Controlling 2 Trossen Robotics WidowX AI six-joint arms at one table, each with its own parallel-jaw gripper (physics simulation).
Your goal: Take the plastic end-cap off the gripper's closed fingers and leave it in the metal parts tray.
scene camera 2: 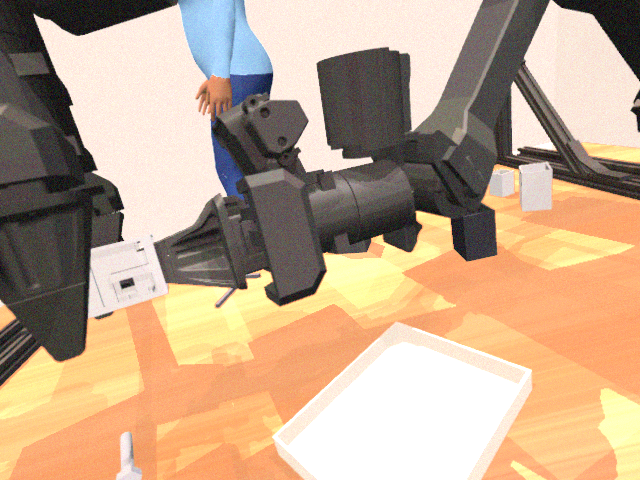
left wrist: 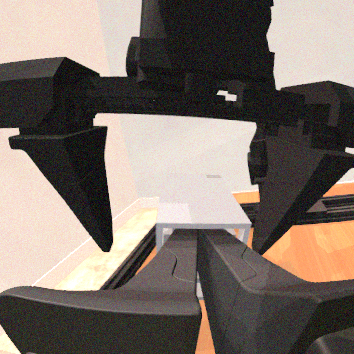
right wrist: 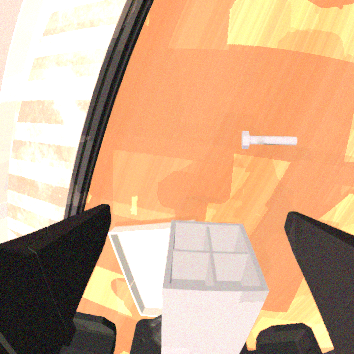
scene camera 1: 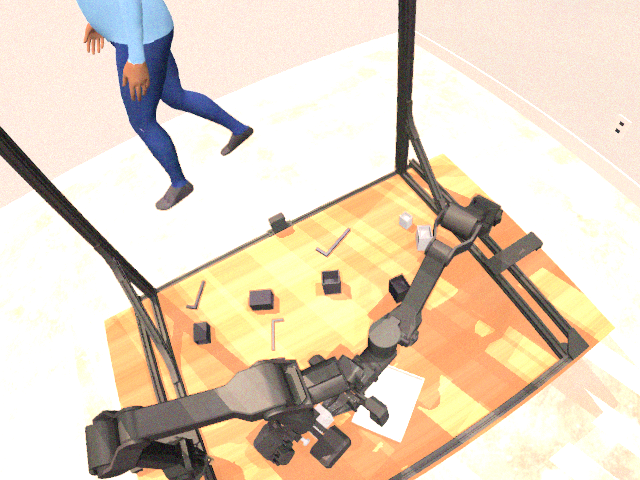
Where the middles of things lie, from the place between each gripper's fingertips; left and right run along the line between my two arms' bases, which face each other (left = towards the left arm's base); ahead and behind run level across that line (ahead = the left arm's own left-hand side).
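From my right hand: plastic end-cap [scene camera 2: 106,295], 20 mm to the left, 10 mm behind, 30 mm above; white parts tray [scene camera 2: 411,398], 30 mm ahead, 170 mm to the left, 130 mm below.
My left hand: right at the plastic end-cap. From my left hand: white parts tray, 150 mm to the left, 40 mm ahead, 160 mm below.
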